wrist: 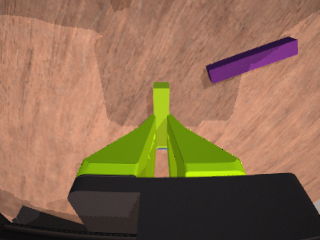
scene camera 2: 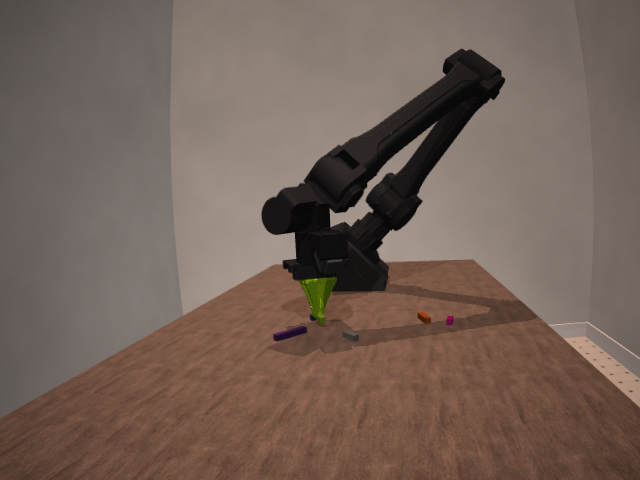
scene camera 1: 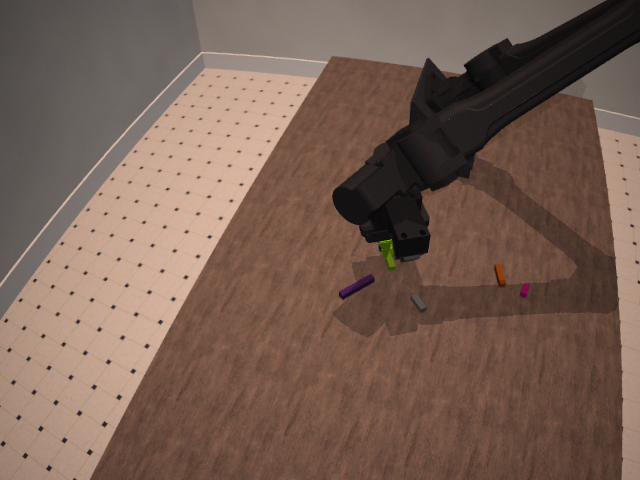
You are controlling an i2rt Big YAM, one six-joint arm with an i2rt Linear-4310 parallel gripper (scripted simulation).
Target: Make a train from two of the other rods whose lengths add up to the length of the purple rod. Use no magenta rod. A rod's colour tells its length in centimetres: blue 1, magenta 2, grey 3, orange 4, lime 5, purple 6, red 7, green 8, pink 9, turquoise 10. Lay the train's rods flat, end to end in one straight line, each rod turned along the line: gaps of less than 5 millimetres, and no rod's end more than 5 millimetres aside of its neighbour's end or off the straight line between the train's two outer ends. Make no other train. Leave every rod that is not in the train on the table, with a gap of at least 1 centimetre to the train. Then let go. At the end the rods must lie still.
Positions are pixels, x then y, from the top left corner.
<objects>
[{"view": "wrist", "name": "gripper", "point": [161, 121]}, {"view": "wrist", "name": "purple rod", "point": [286, 47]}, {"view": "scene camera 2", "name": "gripper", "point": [318, 316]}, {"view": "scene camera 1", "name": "gripper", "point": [387, 255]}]
</objects>
